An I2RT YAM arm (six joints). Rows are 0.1 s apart.
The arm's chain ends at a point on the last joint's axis. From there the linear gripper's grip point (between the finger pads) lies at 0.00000 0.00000 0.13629 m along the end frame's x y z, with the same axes.
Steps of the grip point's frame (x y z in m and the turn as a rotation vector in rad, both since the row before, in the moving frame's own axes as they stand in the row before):
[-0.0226, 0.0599, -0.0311, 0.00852, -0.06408, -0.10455]
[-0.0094, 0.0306, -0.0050, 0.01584, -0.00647, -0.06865]
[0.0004, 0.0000, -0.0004, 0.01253, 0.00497, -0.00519]
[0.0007, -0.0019, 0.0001, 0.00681, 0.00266, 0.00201]
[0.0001, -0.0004, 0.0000, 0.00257, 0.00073, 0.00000]
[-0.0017, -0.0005, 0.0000, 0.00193, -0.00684, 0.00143]
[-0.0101, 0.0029, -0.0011, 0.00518, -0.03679, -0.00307]
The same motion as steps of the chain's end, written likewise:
[-0.0138, 0.0606, -0.0308, 0.00852, -0.06408, -0.10455]
[-0.0084, 0.0327, -0.0050, 0.01584, -0.00647, -0.06865]
[-0.0003, 0.0017, -0.0004, 0.01253, 0.00497, -0.00519]
[0.0003, -0.0010, 0.0001, 0.00681, 0.00266, 0.00201]
[0.0000, 0.0000, 0.0000, 0.00257, 0.00073, 0.00000]
[-0.0008, -0.0002, 0.0000, 0.00193, -0.00684, 0.00143]
[-0.0051, 0.0036, -0.0010, 0.00518, -0.03679, -0.00307]

